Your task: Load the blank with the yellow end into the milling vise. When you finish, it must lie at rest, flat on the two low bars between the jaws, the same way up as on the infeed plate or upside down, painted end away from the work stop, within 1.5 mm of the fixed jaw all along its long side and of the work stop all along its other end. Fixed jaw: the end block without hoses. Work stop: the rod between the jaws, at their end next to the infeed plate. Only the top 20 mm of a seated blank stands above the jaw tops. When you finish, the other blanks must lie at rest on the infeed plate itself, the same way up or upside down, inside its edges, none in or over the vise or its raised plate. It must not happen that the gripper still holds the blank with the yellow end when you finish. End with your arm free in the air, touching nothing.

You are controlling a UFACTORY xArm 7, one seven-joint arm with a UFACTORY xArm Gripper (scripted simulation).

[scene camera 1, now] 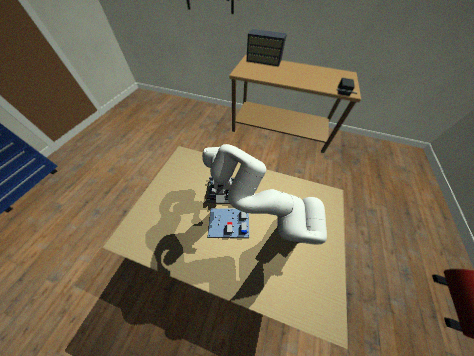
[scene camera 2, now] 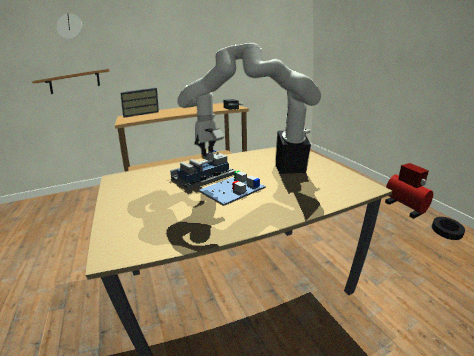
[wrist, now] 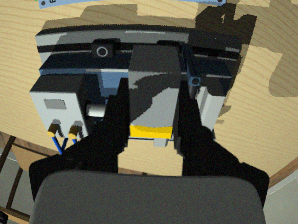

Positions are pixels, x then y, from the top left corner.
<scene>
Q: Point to a fixed jaw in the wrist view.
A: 214, 96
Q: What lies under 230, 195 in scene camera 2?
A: A blue infeed plate.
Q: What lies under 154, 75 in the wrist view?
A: A yellow-ended blank.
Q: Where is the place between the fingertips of my gripper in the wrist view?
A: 152, 94
</scene>
